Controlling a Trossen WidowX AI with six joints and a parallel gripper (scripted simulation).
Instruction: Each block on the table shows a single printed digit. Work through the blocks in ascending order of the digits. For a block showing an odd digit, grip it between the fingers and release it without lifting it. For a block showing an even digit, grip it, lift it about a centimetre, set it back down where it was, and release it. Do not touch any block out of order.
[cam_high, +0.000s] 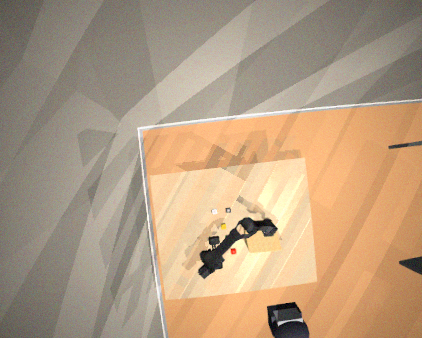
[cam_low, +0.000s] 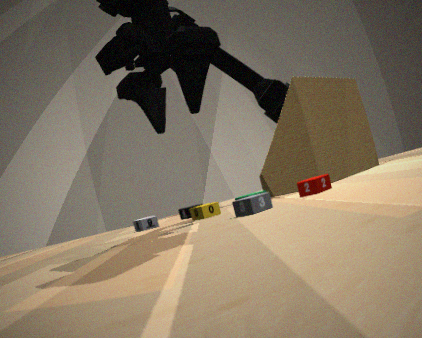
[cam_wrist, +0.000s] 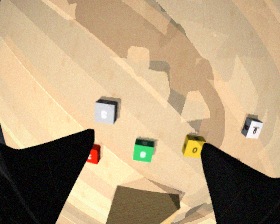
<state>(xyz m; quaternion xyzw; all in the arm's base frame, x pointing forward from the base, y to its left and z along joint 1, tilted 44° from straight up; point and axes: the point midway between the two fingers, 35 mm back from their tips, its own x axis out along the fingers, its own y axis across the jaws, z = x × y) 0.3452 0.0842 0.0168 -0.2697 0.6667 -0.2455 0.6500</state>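
The yellow block lies 7 cm behind my gripper tip, 9 cm to the right of it and 12 cm below it. The rest, counted from my gripper tip: grey block: 3 cm behind, 7 cm to the left, 12 cm below; then green block: 9 cm behind, 12 cm below; then red block: 12 cm behind, 9 cm to the left, 12 cm below.
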